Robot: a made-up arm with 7 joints. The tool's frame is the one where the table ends. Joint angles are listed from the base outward.
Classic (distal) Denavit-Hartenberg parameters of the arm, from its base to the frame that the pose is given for. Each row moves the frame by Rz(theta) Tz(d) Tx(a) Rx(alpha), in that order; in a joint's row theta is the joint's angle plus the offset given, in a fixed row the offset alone. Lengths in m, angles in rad.
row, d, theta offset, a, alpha
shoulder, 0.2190, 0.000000, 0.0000, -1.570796
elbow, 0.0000, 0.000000, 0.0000, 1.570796
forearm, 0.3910, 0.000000, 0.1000, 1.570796
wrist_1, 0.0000, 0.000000, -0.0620, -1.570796
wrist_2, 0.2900, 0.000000, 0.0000, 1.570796
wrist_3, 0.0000, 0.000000, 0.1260, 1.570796
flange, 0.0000, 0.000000, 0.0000, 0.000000
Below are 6 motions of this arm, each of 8 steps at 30 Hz.
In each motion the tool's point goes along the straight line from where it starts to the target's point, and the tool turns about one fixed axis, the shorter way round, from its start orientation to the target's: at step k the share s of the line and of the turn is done. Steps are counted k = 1, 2, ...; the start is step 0. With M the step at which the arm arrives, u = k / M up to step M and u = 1 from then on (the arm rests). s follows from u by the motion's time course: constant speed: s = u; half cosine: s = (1 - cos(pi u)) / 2; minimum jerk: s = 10 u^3 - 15 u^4 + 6 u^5.
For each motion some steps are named. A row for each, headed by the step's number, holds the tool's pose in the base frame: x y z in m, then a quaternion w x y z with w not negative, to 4 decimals.
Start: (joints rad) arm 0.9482 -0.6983 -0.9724 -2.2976 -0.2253 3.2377 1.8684
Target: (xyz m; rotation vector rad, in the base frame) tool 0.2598 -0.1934 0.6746 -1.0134 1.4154 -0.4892
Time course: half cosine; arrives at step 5
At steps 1, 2, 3, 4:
1: 0.2649 -0.2107 0.6552 0.6130 -0.4156 0.6340 -0.2227
2: 0.2635 -0.2059 0.6606 0.6146 -0.4225 0.6288 -0.2200
3: 0.2618 -0.2000 0.6672 0.6164 -0.4310 0.6224 -0.2165
4: 0.2603 -0.1952 0.6726 0.6179 -0.4378 0.6172 -0.2137

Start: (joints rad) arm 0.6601 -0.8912 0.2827 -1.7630 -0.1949 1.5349 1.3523
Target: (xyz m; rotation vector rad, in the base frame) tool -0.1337 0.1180 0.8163 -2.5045 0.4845 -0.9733
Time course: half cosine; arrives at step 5
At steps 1, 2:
1: -0.0732 0.1293 0.8363 0.1942 -0.8987 0.2287 -0.3199
2: -0.0899 0.1262 0.8307 0.1970 -0.8988 0.2136 -0.3281

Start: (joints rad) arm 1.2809 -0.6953 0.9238 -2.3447 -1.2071 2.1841 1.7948
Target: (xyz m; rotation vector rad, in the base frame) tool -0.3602 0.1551 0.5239 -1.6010 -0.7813 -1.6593
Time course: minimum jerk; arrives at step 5
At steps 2, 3, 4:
2: -0.3625 0.1578 0.5026 0.3159 -0.6092 -0.3445 -0.6406
3: -0.3613 0.1564 0.5140 0.3323 -0.6136 -0.3214 -0.6402
4: -0.3604 0.1553 0.5221 0.3437 -0.6164 -0.3048 -0.6396

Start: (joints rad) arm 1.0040 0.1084 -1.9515 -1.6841 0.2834 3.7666 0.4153
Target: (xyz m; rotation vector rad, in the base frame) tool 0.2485 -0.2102 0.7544 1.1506 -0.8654 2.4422
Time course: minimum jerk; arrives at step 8
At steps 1, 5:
1: 0.2029 -0.2379 0.7577 0.1948 0.3245 -0.3703 0.8483
5: 0.2358 -0.2179 0.7553 0.1647 0.3801 -0.3213 0.8516

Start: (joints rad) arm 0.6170 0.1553 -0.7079 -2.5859 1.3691 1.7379 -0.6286
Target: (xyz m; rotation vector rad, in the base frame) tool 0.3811 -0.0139 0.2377 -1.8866 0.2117 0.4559
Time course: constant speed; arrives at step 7
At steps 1, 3, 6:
1: 0.3785 -0.0446 0.2484 0.5583 -0.7938 0.1801 0.1609
3: 0.3793 -0.0344 0.2448 0.5595 -0.7968 0.1501 0.1719
6: 0.3807 -0.0190 0.2395 0.5602 -0.7999 0.1049 0.1881

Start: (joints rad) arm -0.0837 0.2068 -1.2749 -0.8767 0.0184 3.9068 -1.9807
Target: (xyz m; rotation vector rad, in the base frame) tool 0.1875 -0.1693 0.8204 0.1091 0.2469 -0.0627
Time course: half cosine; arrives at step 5
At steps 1, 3, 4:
1: 0.1638 -0.1661 0.8331 0.9878 0.0539 0.1146 -0.0911
3: 0.1784 -0.1681 0.8253 0.9898 0.0542 0.1199 -0.0541
4: 0.1850 -0.1690 0.8217 0.9903 0.0543 0.1222 -0.0376

